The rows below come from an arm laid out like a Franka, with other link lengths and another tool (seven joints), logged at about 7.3 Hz.
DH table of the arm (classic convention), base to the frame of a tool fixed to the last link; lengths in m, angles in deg. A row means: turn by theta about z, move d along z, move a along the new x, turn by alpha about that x. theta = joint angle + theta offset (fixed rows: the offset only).
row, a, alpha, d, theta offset
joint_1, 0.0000, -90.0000, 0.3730, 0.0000
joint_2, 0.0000, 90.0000, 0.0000, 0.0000
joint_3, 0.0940, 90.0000, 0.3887, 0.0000
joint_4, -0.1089, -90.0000, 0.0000, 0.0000
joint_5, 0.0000, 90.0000, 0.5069, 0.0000
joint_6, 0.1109, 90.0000, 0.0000, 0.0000
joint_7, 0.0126, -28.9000, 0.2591, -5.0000
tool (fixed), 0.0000, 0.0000, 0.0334, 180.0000
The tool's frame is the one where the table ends.
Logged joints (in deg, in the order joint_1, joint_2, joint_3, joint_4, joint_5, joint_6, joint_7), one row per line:
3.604 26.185 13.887 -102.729 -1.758 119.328 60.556
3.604 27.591 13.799 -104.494 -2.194 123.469 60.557
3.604 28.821 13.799 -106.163 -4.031 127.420 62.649
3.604 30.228 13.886 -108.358 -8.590 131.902 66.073
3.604 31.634 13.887 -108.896 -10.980 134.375 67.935
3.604 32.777 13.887 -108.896 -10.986 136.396 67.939
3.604 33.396 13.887 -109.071 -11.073 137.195 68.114
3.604 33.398 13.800 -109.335 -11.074 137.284 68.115
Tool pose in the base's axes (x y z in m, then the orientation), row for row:
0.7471 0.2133 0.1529 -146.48 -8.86 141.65
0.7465 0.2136 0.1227 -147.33 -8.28 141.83
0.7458 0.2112 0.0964 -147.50 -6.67 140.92
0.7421 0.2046 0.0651 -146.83 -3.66 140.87
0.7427 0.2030 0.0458 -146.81 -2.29 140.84
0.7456 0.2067 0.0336 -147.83 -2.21 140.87
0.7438 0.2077 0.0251 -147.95 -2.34 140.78
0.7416 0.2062 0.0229 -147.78 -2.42 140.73
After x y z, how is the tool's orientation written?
As angles about the fixed x, y, z axes (roll, pitch, yaw), in degrees.
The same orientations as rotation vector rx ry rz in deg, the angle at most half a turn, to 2 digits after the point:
-47.77 -148.45 40.38
-48.16 -149.38 39.75
-50.35 -149.90 40.35
-52.14 -151.25 43.18
-53.05 -152.01 44.13
-53.32 -152.71 42.90
-53.38 -152.65 42.64
-53.35 -152.46 42.79

